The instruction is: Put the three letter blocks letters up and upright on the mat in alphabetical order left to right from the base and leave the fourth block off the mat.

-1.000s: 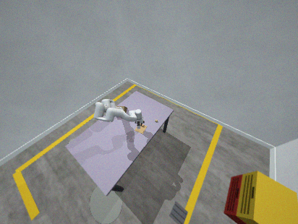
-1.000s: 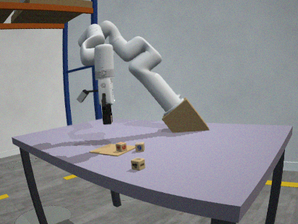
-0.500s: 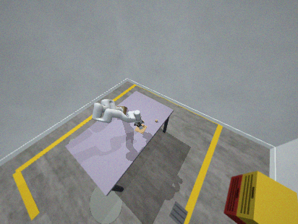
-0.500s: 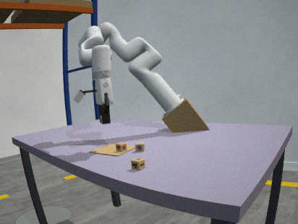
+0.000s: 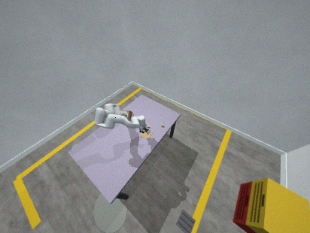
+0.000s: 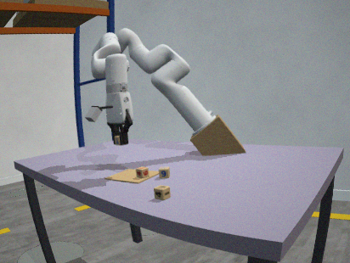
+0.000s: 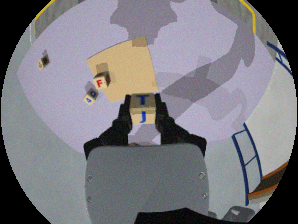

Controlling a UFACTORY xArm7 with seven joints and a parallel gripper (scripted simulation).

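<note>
The tan mat is 1 cm ahead of my hand, 4 cm to the left of it and 12 cm below it.
</note>
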